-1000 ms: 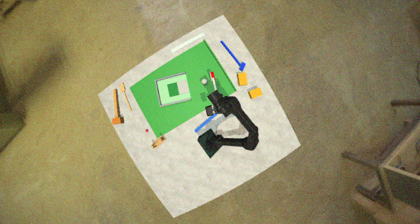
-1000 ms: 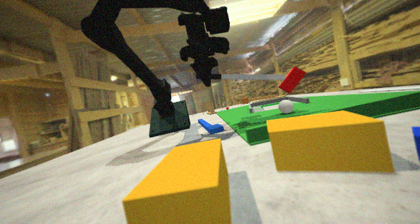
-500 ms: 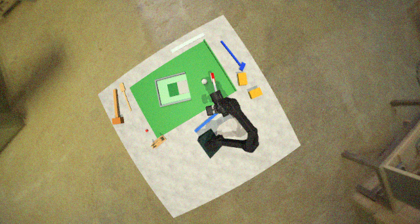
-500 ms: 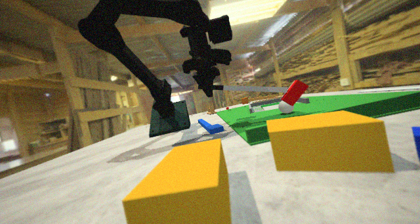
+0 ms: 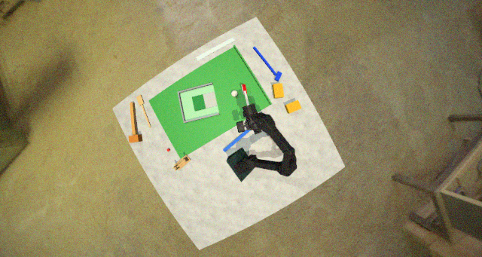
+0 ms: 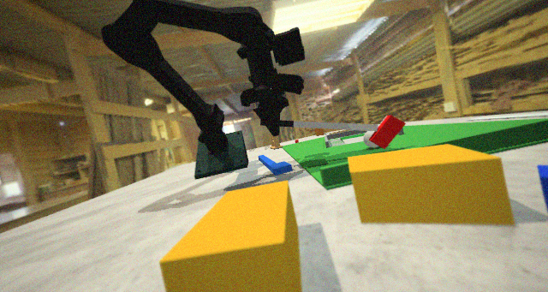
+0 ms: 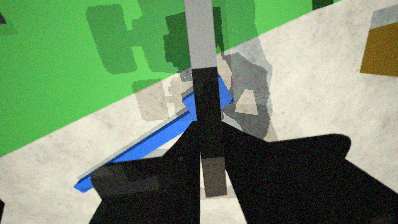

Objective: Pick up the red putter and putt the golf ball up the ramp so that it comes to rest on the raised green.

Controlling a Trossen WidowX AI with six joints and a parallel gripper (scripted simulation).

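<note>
The red putter lies 11 cm ahead of my gripper tip and 4 cm to the right of it. Round my gripper tip: blue putter (28 cm ahead, 32 cm to the right, 7 cm below); then white bar (57 cm ahead, 9 cm to the right, 8 cm below); then white golf ball (23 cm ahead, 2 cm to the right, 6 cm below).
</note>
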